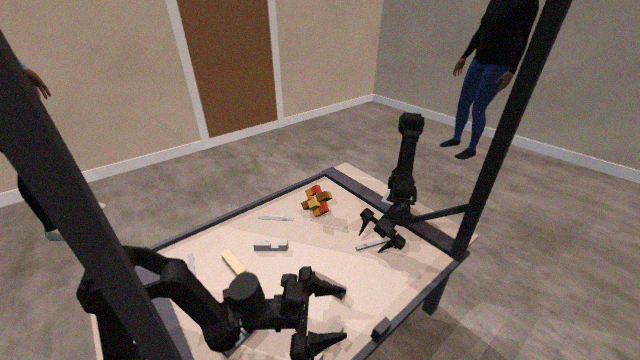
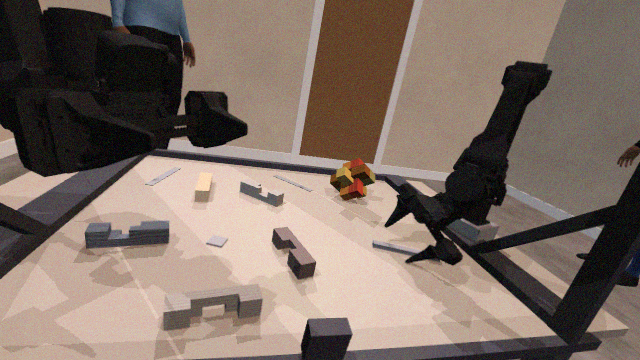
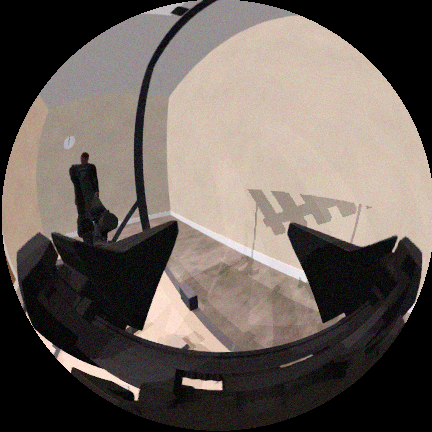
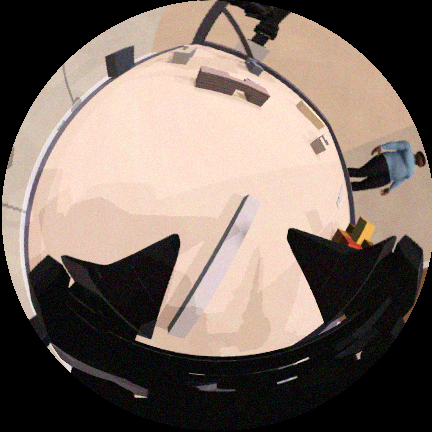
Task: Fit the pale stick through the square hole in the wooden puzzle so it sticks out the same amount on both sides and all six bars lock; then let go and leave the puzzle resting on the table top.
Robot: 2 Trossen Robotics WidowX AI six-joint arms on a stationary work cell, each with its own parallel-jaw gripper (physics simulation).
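Seen in the pictures: left gripper, fingertip midpoint: (image 1: pixel 346 311) (image 2: pixel 207 134) (image 3: pixel 234 227); right gripper, fingertip midpoint: (image 1: pixel 368 244) (image 2: pixel 395 243) (image 4: pixel 234 236); left arm's base, link origin: (image 4: pixel 255 42); right arm's base, link origin: (image 2: pixel 472 218).
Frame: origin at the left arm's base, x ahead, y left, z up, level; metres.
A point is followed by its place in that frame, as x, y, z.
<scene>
The pale yellow stick (image 1: pixel 233 263) {0.415, 0.048, -0.068} (image 2: pixel 203 187) {0.405, 0.018, -0.068} (image 4: pixel 310 115) {0.432, 0.039, -0.082} lies flat on the table, well apart from the puzzle. The puzzle (image 1: pixel 317 201) {0.772, -0.130, -0.015} (image 2: pixel 353 180) {0.780, -0.139, -0.031} (image 4: pixel 361 233) {0.761, -0.137, -0.025}, a cross-shaped cluster of red, orange and yellow bars, rests near the table's far edge; its square hole is too small to make out. My left gripper (image 1: pixel 345 312) {0.230, -0.383, 0.166} (image 2: pixel 200 135) {0.230, -0.383, 0.166} (image 3: pixel 234 227) {0.230, -0.383, 0.166} is open and empty, raised above the table, away from stick and puzzle. My right gripper (image 1: pixel 370 242) {0.666, -0.369, -0.079} (image 2: pixel 396 244) {0.666, -0.369, -0.079} (image 4: pixel 234 236) {0.666, -0.369, -0.079} is open and empty, pointing down at the tabletop around a thin grey strip (image 1: pixel 369 245) {0.671, -0.374, -0.089} (image 2: pixel 385 245) {0.655, -0.355, -0.088} (image 4: pixel 215 270) {0.689, -0.390, -0.088}.
Notched grey bars (image 2: pixel 150 234) {0.251, -0.127, -0.077} (image 2: pixel 250 302) {0.312, -0.358, -0.071} (image 2: pixel 250 190) {0.523, -0.006, -0.082} and a brown notched bar (image 2: pixel 302 260) {0.433, -0.325, -0.068} lie spread over the table. Two more thin strips (image 2: pixel 163 176) {0.364, 0.183, -0.097} (image 2: pixel 292 183) {0.697, 0.030, -0.097} and a small flat tile (image 2: pixel 217 241) {0.354, -0.172, -0.095} lie there too. A dark block (image 2: pixel 327 336) {0.341, -0.472, -0.045} stands at the front rail.
</scene>
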